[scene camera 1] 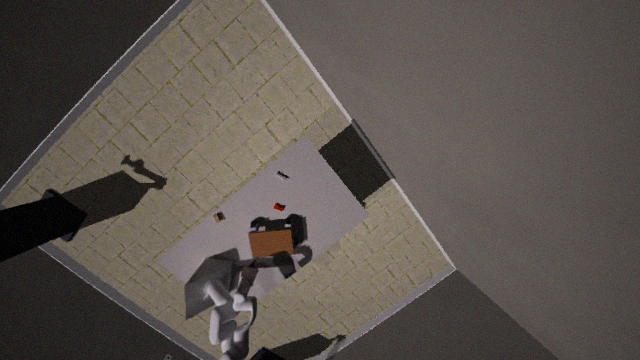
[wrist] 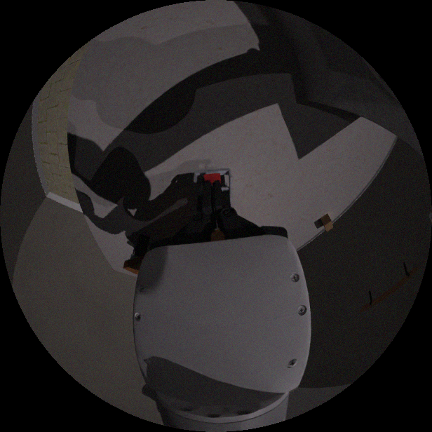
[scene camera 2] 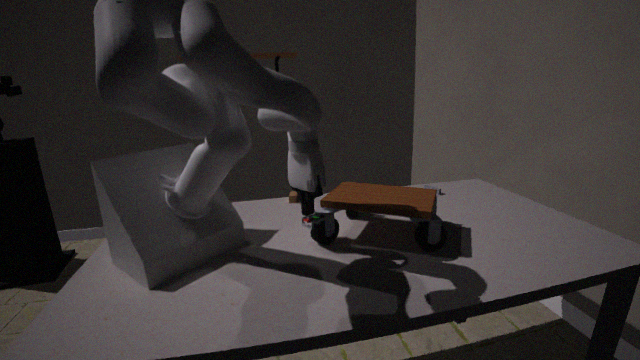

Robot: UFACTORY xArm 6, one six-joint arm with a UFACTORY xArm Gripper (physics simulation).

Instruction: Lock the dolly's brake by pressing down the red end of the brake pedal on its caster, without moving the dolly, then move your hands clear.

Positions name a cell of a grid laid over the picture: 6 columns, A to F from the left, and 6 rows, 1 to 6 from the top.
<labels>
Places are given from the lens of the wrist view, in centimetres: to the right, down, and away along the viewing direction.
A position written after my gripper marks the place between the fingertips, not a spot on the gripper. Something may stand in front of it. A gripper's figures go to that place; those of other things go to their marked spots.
my gripper (wrist: C3): 0, -2, 15
dolly (wrist: C3): -1, -4, 15
</labels>
